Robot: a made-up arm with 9 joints. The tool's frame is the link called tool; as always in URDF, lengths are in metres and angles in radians. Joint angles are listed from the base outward.
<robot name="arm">
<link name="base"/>
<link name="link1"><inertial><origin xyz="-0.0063 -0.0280 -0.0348"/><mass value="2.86"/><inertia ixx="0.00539" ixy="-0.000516" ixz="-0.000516" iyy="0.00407" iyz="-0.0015" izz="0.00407"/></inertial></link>
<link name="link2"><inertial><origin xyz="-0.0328 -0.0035 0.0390"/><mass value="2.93"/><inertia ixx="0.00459" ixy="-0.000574" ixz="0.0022" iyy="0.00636" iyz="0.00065" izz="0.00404"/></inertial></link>
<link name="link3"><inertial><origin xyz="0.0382 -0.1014 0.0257"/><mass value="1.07"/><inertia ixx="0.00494" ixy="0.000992" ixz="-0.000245" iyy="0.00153" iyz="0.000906" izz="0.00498"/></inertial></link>
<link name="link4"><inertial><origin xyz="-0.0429 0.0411 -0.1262"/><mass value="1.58"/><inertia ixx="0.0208" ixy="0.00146" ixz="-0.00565" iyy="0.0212" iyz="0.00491" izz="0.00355"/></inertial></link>
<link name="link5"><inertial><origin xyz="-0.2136 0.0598 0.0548"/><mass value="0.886"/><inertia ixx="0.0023" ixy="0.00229" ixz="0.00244" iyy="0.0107" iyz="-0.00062" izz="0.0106"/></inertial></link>
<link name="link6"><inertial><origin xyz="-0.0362 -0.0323 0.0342"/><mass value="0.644"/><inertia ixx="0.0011" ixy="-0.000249" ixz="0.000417" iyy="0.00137" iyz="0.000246" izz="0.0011"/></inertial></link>
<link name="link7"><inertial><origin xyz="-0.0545 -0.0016 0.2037"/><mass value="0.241"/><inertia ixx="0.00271" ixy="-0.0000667" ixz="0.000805" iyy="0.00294" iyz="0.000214" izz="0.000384"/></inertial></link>
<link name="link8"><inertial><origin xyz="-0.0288 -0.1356 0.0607"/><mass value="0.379"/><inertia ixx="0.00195" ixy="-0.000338" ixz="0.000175" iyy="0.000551" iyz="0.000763" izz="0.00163"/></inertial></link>
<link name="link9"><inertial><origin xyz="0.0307 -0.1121 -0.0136"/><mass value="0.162"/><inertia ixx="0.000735" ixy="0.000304" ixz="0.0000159" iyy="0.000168" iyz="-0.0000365" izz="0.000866"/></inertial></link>
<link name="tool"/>
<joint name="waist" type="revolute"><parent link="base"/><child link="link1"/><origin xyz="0 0 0.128" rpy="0 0 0"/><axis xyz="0 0 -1"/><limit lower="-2.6" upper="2.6"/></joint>
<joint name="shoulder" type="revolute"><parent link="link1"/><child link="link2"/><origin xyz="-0.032 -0.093 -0.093" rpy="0 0 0"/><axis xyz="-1 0 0"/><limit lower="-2.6" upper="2.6"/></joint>
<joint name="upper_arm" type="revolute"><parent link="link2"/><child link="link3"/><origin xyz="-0.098 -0.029 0.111" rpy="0 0 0"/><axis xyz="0 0 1"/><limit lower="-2.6" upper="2.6"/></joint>
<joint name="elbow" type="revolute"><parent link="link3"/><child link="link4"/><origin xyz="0.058 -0.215 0.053" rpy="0 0 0"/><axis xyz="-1 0 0"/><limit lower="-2.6" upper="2.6"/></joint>
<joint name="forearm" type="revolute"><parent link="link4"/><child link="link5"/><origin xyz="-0.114 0.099 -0.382" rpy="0 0 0"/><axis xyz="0 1 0"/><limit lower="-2.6" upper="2.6"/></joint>
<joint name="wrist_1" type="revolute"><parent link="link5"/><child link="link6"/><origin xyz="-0.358 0.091 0.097" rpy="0 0 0"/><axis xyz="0 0 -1"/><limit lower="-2.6" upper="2.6"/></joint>
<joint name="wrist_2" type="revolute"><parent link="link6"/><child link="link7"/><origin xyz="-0.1 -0.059 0.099" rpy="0 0 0"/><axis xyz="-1 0 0"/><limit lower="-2.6" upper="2.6"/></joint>
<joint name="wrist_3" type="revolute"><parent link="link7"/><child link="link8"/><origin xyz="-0.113 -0.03 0.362" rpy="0 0 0"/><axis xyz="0 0 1"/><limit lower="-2.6" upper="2.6"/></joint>
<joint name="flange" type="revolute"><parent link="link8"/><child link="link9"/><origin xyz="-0.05 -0.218 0.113" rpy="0 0 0"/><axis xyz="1 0 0"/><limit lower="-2.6" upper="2.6"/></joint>
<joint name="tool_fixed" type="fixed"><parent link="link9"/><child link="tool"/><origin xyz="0.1 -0.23 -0.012" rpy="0 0 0"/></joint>
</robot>
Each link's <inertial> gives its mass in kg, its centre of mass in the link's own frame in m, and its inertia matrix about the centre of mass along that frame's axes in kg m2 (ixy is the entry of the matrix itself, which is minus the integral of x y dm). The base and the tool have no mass. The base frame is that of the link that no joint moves.
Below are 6 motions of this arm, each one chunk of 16 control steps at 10 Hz.
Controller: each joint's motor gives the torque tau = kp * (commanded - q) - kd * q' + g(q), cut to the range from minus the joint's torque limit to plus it. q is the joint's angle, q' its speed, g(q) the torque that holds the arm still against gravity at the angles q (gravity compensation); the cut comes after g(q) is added. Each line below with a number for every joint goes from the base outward.
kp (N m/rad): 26 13 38 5.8 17 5.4 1.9 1.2 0.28
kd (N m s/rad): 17 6.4 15 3.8 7.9 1.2 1.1 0.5 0.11
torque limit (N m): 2.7 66 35 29 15 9.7 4.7 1.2 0.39
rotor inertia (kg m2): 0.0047 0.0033 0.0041 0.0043 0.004 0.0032 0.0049 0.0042 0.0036
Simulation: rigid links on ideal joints. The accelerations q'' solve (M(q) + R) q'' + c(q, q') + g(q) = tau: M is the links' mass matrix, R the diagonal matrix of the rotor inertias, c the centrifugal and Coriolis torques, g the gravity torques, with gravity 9.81 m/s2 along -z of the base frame. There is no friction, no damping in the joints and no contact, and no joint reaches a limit. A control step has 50 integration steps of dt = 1/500 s. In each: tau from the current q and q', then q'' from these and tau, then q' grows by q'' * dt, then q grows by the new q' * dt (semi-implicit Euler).
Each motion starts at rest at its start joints. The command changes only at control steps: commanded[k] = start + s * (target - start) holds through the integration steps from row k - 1 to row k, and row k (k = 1, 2, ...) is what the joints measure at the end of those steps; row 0 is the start. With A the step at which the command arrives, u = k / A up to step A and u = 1 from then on. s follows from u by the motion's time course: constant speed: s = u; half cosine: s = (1 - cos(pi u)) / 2; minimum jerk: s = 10 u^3 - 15 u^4 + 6 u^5; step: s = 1 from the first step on.
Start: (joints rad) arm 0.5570 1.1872 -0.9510 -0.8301 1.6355 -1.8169 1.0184 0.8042 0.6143
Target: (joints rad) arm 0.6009 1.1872 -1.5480 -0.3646 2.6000 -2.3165 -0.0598 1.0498 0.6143
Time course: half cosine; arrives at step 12
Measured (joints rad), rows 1 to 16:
1: 0.5571 1.1879 -0.9534 -0.8293 1.6378 -1.8189 1.0178 0.8068 0.6142
2: 0.5576 1.1901 -0.9623 -0.8260 1.6469 -1.8268 1.0146 0.8160 0.6138
3: 0.5587 1.1940 -0.9804 -0.8187 1.6666 -1.8438 1.0058 0.8333 0.6131
4: 0.5605 1.1993 -1.0087 -0.8062 1.6998 -1.8712 0.9874 0.8583 0.6121
5: 0.5629 1.2054 -1.0470 -0.7883 1.7477 -1.9088 0.9556 0.8895 0.6105
6: 0.5659 1.2118 -1.0939 -0.7652 1.8101 -1.9553 0.9074 0.9239 0.6080
7: 0.5691 1.2175 -1.1473 -0.7379 1.8854 -2.0086 0.8420 0.9577 0.6039
8: 0.5724 1.2212 -1.2045 -0.7075 1.9705 -2.0662 0.7607 0.9868 0.5980
9: 0.5755 1.2219 -1.2623 -0.6747 2.0612 -2.1248 0.6673 1.0076 0.5906
10: 0.5784 1.2191 -1.3173 -0.6401 2.1525 -2.1801 0.5674 1.0186 0.5823
11: 0.5808 1.2130 -1.3663 -0.6040 2.2391 -2.2272 0.4671 1.0200 0.5743
12: 0.5829 1.2040 -1.4062 -0.5677 2.3153 -2.2616 0.3731 1.0132 0.5681
13: 0.5845 1.1940 -1.4367 -0.5331 2.3786 -2.2831 0.2897 1.0020 0.5651
14: 0.5859 1.1847 -1.4602 -0.5016 2.4298 -2.2955 0.2184 0.9910 0.5662
15: 0.5873 1.1770 -1.4785 -0.4739 2.4705 -2.3021 0.1593 0.9828 0.5707
16: 0.5887 1.1714 -1.4929 -0.4502 2.5023 -2.3053 0.1114 0.9784 0.5772

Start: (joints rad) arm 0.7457 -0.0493 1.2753 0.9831 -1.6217 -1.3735 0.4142 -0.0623 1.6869
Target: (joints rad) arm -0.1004 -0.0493 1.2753 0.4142 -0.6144 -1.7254 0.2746 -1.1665 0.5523
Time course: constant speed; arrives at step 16
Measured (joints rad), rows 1 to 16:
1: 0.7388 -0.0495 1.2745 0.9802 -1.6099 -1.3789 0.4190 -0.0742 1.6798
2: 0.7254 -0.0495 1.2737 0.9732 -1.5882 -1.3897 0.4228 -0.0991 1.6594
3: 0.7063 -0.0493 1.2731 0.9622 -1.5584 -1.4048 0.4240 -0.1340 1.6261
4: 0.6825 -0.0491 1.2726 0.9475 -1.5220 -1.4230 0.4223 -0.1761 1.5822
5: 0.6545 -0.0491 1.2723 0.9294 -1.4803 -1.4431 0.4182 -0.2237 1.5301
6: 0.6231 -0.0494 1.2720 0.9082 -1.4343 -1.4645 0.4122 -0.2755 1.4720
7: 0.5886 -0.0499 1.2717 0.8842 -1.3850 -1.4866 0.4049 -0.3304 1.4097
8: 0.5516 -0.0508 1.2715 0.8578 -1.3331 -1.5091 0.3967 -0.3879 1.3445
9: 0.5123 -0.0521 1.2714 0.8293 -1.2791 -1.5317 0.3881 -0.4474 1.2772
10: 0.4712 -0.0536 1.2713 0.7991 -1.2234 -1.5543 0.3792 -0.5087 1.2086
11: 0.4284 -0.0554 1.2713 0.7674 -1.1665 -1.5768 0.3704 -0.5716 1.1392
12: 0.3841 -0.0573 1.2713 0.7346 -1.1085 -1.5990 0.3616 -0.6361 1.0692
13: 0.3387 -0.0592 1.2713 0.7011 -1.0498 -1.6211 0.3531 -0.7019 0.9987
14: 0.2922 -0.0610 1.2714 0.6671 -0.9903 -1.6428 0.3449 -0.7691 0.9278
15: 0.2448 -0.0625 1.2715 0.6327 -0.9303 -1.6643 0.3370 -0.8374 0.8566
16: 0.1966 -0.0637 1.2715 0.5983 -0.8698 -1.6856 0.3293 -0.9068 0.7850

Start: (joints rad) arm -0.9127 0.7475 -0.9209 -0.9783 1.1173 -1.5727 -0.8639 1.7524 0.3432
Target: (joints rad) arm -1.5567 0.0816 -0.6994 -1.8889 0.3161 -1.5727 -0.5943 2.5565 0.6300
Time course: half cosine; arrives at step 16
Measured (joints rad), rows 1 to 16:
1: -0.9134 0.7466 -0.9204 -0.9791 1.1160 -1.5726 -0.8643 1.7529 0.3431
2: -0.9164 0.7431 -0.9187 -0.9824 1.1108 -1.5723 -0.8657 1.7554 0.3436
3: -0.9229 0.7350 -0.9150 -0.9903 1.0997 -1.5719 -0.8675 1.7622 0.3459
4: -0.9341 0.7213 -0.9091 -1.0044 1.0813 -1.5719 -0.8689 1.7753 0.3508
5: -0.9505 0.7014 -0.9006 -1.0259 1.0548 -1.5728 -0.8691 1.7963 0.3589
6: -0.9725 0.6752 -0.8897 -1.0555 1.0199 -1.5753 -0.8671 1.8259 0.3702
7: -1.0000 0.6431 -0.8765 -1.0934 0.9770 -1.5799 -0.8622 1.8642 0.3844
8: -1.0325 0.6060 -0.8613 -1.1390 0.9270 -1.5864 -0.8538 1.9107 0.4011
9: -1.0694 0.5647 -0.8448 -1.1913 0.8709 -1.5943 -0.8412 1.9643 0.4195
10: -1.1095 0.5203 -0.8274 -1.2488 0.8105 -1.6022 -0.8239 2.0238 0.4389
11: -1.1517 0.4739 -0.8099 -1.3097 0.7478 -1.6087 -0.8016 2.0878 0.4583
12: -1.1948 0.4263 -0.7927 -1.3721 0.6849 -1.6121 -0.7743 2.1548 0.4768
13: -1.2375 0.3786 -0.7765 -1.4343 0.6241 -1.6114 -0.7430 2.2232 0.4940
14: -1.2785 0.3319 -0.7617 -1.4947 0.5677 -1.6064 -0.7092 2.2910 0.5096
15: -1.3166 0.2875 -0.7487 -1.5519 0.5180 -1.5979 -0.6753 2.3557 0.5237
16: -1.3508 0.2470 -0.7379 -1.6043 0.4768 -1.5875 -0.6436 2.4142 0.5366

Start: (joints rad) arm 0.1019 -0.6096 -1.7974 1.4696 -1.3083 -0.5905 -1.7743 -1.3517 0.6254
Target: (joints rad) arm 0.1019 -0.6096 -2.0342 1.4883 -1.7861 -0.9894 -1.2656 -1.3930 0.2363
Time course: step
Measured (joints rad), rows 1 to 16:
1: 0.0953 -0.6126 -1.8382 1.4578 -1.4089 -0.6393 -1.7386 -1.3391 0.5798
2: 0.0935 -0.6123 -1.8738 1.4508 -1.4893 -0.7263 -1.6972 -1.3216 0.4977
3: 0.0927 -0.6126 -1.9049 1.4484 -1.5505 -0.8192 -1.6499 -1.3155 0.4253
4: 0.0926 -0.6129 -1.9321 1.4516 -1.5971 -0.9016 -1.5981 -1.3193 0.3661
5: 0.0933 -0.6131 -1.9557 1.4592 -1.6327 -0.9656 -1.5453 -1.3298 0.3183
6: 0.0947 -0.6129 -1.9759 1.4688 -1.6603 -1.0093 -1.4948 -1.3437 0.2806
7: 0.0967 -0.6125 -1.9928 1.4787 -1.6819 -1.0339 -1.4492 -1.3582 0.2523
8: 0.0991 -0.6119 -2.0065 1.4874 -1.6992 -1.0430 -1.4096 -1.3718 0.2327
9: 0.1014 -0.6114 -2.0170 1.4942 -1.7133 -1.0410 -1.3763 -1.3835 0.2207
10: 0.1034 -0.6108 -2.0248 1.4989 -1.7251 -1.0323 -1.3489 -1.3929 0.2148
11: 0.1051 -0.6103 -2.0302 1.5016 -1.7351 -1.0208 -1.3268 -1.4001 0.2134
12: 0.1063 -0.6098 -2.0337 1.5027 -1.7437 -1.0091 -1.3093 -1.4052 0.2150
13: 0.1070 -0.6093 -2.0357 1.5025 -1.7511 -0.9992 -1.2958 -1.4085 0.2181
14: 0.1073 -0.6088 -2.0366 1.5012 -1.7574 -0.9916 -1.2856 -1.4102 0.2220
15: 0.1072 -0.6083 -2.0368 1.4994 -1.7628 -0.9866 -1.2781 -1.4106 0.2258
16: 0.1070 -0.6079 -2.0365 1.4972 -1.7674 -0.9838 -1.2729 -1.4099 0.2292

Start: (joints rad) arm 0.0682 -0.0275 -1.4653 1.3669 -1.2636 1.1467 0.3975 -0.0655 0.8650
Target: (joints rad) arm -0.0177 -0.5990 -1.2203 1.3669 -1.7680 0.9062 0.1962 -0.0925 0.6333
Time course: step
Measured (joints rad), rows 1 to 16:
1: 0.1046 -0.1163 -1.4269 1.3412 -1.3394 1.1102 0.4695 -0.1297 0.8479
2: 0.1269 -0.2065 -1.3942 1.3195 -1.4080 1.0591 0.4744 -0.1393 0.7943
3: 0.1359 -0.2868 -1.3680 1.3070 -1.4660 1.0110 0.4452 -0.1299 0.7334
4: 0.1332 -0.3548 -1.3472 1.3026 -1.5144 0.9725 0.4041 -0.1174 0.6795
5: 0.1228 -0.4103 -1.3287 1.3047 -1.5550 0.9448 0.3640 -0.1052 0.6390
6: 0.1095 -0.4532 -1.3105 1.3125 -1.5909 0.9254 0.3280 -0.0950 0.6139
7: 0.0946 -0.4854 -1.2933 1.3240 -1.6228 0.9120 0.2955 -0.0890 0.6007
8: 0.0789 -0.5091 -1.2772 1.3375 -1.6511 0.9029 0.2658 -0.0863 0.5956
9: 0.0630 -0.5265 -1.2626 1.3516 -1.6761 0.8969 0.2389 -0.0859 0.5956
10: 0.0475 -0.5392 -1.2495 1.3656 -1.6979 0.8928 0.2148 -0.0865 0.5987
11: 0.0326 -0.5484 -1.2379 1.3789 -1.7166 0.8902 0.1935 -0.0873 0.6035
12: 0.0188 -0.5553 -1.2281 1.3912 -1.7325 0.8884 0.1750 -0.0878 0.6089
13: 0.0061 -0.5604 -1.2198 1.4023 -1.7458 0.8872 0.1593 -0.0878 0.6144
14: -0.0051 -0.5643 -1.2132 1.4121 -1.7567 0.8865 0.1463 -0.0874 0.6195
15: -0.0149 -0.5674 -1.2080 1.4206 -1.7653 0.8861 0.1360 -0.0865 0.6240
16: -0.0231 -0.5700 -1.2043 1.4276 -1.7720 0.8860 0.1282 -0.0854 0.6277

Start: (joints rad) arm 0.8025 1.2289 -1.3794 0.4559 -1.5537 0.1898 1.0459 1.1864 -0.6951
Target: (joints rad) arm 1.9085 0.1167 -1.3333 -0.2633 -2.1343 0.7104 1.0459 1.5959 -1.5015
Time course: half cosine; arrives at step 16
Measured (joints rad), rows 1 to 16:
1: 0.8036 1.2279 -1.3791 0.4550 -1.5554 0.1909 1.0464 1.1869 -0.6967
2: 0.8080 1.2237 -1.3780 0.4517 -1.5615 0.1953 1.0482 1.1891 -0.7031
3: 0.8179 1.2144 -1.3760 0.4445 -1.5737 0.2049 1.0519 1.1945 -0.7170
4: 0.8351 1.1978 -1.3732 0.4326 -1.5926 0.2207 1.0576 1.2041 -0.7399
5: 0.8610 1.1723 -1.3695 0.4157 -1.6183 0.2431 1.0646 1.2184 -0.7724
6: 0.8962 1.1366 -1.3654 0.3939 -1.6503 0.2719 1.0717 1.2372 -0.8144
7: 0.9411 1.0901 -1.3611 0.3678 -1.6874 0.3067 1.0772 1.2598 -0.8647
8: 0.9952 1.0326 -1.3566 0.3384 -1.7284 0.3464 1.0793 1.2851 -0.9216
9: 1.0578 0.9646 -1.3524 0.3070 -1.7717 0.3901 1.0763 1.3117 -0.9830
10: 1.1275 0.8872 -1.3484 0.2751 -1.8155 0.4367 1.0671 1.3383 -1.0463
11: 1.2025 0.8021 -1.3447 0.2439 -1.8581 0.4848 1.0516 1.3636 -1.1090
12: 1.2804 0.7118 -1.3414 0.2147 -1.8979 0.5327 1.0307 1.3871 -1.1688
13: 1.3586 0.6194 -1.3385 0.1881 -1.9337 0.5786 1.0064 1.4085 -1.2235
14: 1.4342 0.5286 -1.3361 0.1637 -1.9643 0.6202 0.9813 1.4277 -1.2717
15: 1.5044 0.4429 -1.3344 0.1409 -1.9890 0.6552 0.9585 1.4450 -1.3125
16: 1.5667 0.3660 -1.3333 0.1181 -2.0073 0.6818 0.9407 1.4604 -1.3455

